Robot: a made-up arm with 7 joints.
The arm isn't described. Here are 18 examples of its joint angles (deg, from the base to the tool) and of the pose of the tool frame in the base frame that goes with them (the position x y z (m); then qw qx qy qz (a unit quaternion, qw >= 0)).
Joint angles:
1: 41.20 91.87 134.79 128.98 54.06 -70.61 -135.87
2: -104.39 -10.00 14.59 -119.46 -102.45 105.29 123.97
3: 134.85 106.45 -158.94 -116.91 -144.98 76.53 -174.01
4: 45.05 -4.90 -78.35 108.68 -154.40 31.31 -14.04
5: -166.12 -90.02 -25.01 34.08 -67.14 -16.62 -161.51
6: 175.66 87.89 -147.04 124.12 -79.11 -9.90 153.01
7: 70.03 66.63 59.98 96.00 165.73 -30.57 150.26
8: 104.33 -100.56 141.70 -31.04 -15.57 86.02 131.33
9: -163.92 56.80 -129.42 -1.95 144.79 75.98 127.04
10: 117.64 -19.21 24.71 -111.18 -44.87 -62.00 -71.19
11: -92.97 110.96 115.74 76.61 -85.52 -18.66 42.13
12: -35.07 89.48 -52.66 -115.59 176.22 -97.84 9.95
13: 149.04 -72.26 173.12 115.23 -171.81 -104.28 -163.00
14: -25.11 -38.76 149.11 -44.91 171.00 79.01 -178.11
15: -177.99 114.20 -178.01 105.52 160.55 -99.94 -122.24
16: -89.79 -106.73 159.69 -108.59 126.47 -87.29 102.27
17: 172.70 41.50 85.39 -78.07 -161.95 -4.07 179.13
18: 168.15 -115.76 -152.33 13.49 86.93 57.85 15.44
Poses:
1: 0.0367 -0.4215 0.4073 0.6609 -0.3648 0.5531 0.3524
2: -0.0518 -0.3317 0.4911 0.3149 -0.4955 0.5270 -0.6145
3: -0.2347 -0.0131 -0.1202 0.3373 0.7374 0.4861 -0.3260
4: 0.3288 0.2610 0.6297 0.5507 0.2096 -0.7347 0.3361
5: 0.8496 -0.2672 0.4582 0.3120 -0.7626 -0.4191 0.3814
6: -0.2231 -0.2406 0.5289 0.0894 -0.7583 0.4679 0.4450
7: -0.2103 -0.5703 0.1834 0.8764 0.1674 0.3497 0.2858
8: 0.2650 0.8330 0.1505 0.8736 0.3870 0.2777 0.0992
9: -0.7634 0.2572 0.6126 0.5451 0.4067 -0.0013 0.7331
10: 0.2650 0.3548 0.3860 0.8430 0.0870 0.2497 -0.4685
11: 0.3535 0.6756 0.2166 0.4034 0.8225 -0.3159 -0.2470
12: 0.5315 0.0061 0.4305 0.6050 0.4309 -0.6609 -0.1073
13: 0.2903 0.1905 0.0463 0.3235 -0.8101 -0.1359 -0.4696
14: -0.2903 0.0709 0.9421 0.5613 0.2370 -0.6523 0.4509
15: -0.4250 0.0306 0.3668 0.4442 0.6559 -0.2447 -0.5591
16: -0.0608 -0.5289 0.4400 0.5372 -0.7530 -0.3047 0.2273
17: -0.3038 -0.4761 0.7085 0.3259 -0.4182 -0.6782 -0.5089
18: 0.8063 0.0446 -0.2163 0.5702 -0.0940 -0.7005 -0.4187
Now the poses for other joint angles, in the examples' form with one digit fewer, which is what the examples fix.
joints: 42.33 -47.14 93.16 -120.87 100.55 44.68 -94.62
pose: 0.060 0.428 0.359 0.663 0.063 -0.304 0.682
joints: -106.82 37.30 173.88 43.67 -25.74 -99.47 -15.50
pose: -0.127 0.326 0.978 0.353 0.676 -0.160 0.627
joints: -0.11 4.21 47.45 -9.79 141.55 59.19 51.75
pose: -0.074 0.042 1.127 0.502 0.404 0.752 0.143
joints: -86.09 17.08 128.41 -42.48 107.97 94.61 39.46
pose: -0.240 0.312 0.910 0.714 -0.313 0.606 0.155
